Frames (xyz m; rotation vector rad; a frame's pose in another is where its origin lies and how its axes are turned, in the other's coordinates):
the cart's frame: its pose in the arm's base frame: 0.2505 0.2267 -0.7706 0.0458 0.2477 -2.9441
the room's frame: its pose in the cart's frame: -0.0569 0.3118 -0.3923 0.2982 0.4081 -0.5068
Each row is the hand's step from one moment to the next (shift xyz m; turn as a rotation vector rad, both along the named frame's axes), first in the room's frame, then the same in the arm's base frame.
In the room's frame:
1: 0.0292 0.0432 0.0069 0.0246 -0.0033 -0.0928
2: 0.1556 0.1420 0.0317 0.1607 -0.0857 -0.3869
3: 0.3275 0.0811 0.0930 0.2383 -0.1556 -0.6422
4: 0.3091 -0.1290 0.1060 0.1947 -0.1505 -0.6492
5: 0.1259 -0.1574 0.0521 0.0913 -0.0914 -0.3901
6: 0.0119 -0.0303 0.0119 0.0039 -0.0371 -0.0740
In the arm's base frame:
1: -0.0430 -0.0298 -0.0052 0.0154 -0.0036 -0.0947
2: -0.1957 -0.0772 -0.0333 0.0406 0.0708 -0.4198
3: -0.3436 0.0449 -0.0488 0.0965 0.1208 -0.6852
4: -0.2573 0.2371 -0.0319 0.1345 0.1009 -0.6736
5: -0.0705 0.1958 -0.0061 0.1031 0.0532 -0.3942
6: -0.0038 0.0340 0.0056 0.0381 0.0242 -0.0695

